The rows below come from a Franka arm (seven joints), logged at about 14 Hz.
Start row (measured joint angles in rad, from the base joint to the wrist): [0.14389, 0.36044, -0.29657, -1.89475, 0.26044, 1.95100, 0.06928]
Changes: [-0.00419, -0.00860, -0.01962, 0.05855, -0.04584, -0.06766, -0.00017]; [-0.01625, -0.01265, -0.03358, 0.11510, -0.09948, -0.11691, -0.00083]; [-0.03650, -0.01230, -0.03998, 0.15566, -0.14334, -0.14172, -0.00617]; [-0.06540, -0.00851, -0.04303, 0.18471, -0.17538, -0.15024, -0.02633]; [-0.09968, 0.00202, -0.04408, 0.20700, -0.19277, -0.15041, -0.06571]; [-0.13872, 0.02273, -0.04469, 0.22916, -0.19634, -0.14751, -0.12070]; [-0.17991, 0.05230, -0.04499, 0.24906, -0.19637, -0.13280, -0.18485]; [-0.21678, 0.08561, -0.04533, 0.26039, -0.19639, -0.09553, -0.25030]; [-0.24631, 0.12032, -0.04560, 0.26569, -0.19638, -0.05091, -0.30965]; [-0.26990, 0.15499, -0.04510, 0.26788, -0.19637, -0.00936, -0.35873]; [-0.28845, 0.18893, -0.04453, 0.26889, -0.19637, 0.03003, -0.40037]
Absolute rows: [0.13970, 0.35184, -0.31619, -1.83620, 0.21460, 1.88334, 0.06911]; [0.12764, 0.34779, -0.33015, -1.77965, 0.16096, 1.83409, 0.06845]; [0.10739, 0.34814, -0.33655, -1.73909, 0.11710, 1.80928, 0.06311]; [0.07849, 0.35193, -0.33960, -1.71004, 0.08506, 1.80076, 0.04295]; [0.04421, 0.36246, -0.34065, -1.68775, 0.06767, 1.80059, 0.00357]; [0.00517, 0.38317, -0.34126, -1.66559, 0.06410, 1.80349, -0.05142]; [-0.03602, 0.41274, -0.34156, -1.64569, 0.06407, 1.81820, -0.11557]; [-0.07289, 0.44605, -0.34190, -1.63436, 0.06405, 1.85547, -0.18102]; [-0.10242, 0.48076, -0.34217, -1.62906, 0.06406, 1.90009, -0.24037]; [-0.12601, 0.51543, -0.34167, -1.62687, 0.06407, 1.94164, -0.28945]; [-0.14456, 0.54937, -0.34110, -1.62586, 0.06407, 1.98103, -0.33109]
